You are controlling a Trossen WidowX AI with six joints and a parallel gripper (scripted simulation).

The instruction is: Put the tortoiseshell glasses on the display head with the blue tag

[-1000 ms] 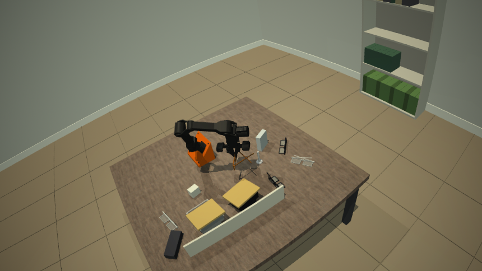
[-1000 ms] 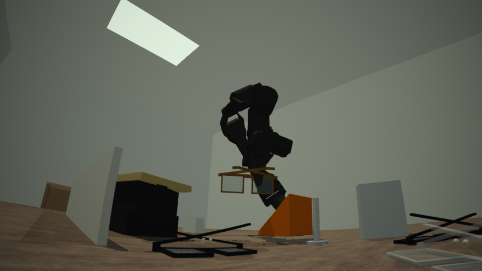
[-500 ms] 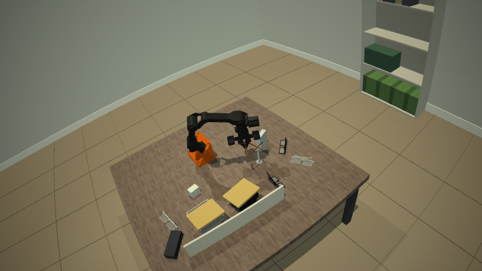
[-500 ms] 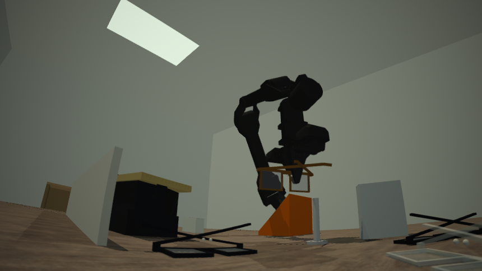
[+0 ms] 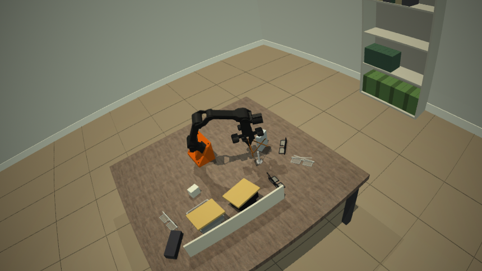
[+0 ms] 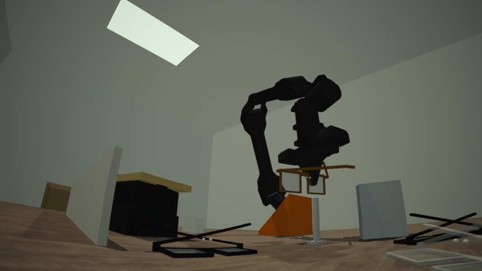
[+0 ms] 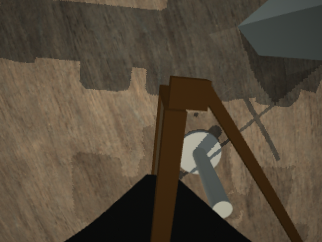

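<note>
The post lies 5 cm ahead of my gripper tip, 2 cm to the left of it and 9 cm below it. The rest, counted from my gripper tip: white cube: 1 cm behind, 42 cm to the right, 9 cm below; black head: 23 cm ahead, 26 cm to the right, 6 cm below; grey block: 5 cm behind, 13 cm to the left, 6 cm below.
</note>
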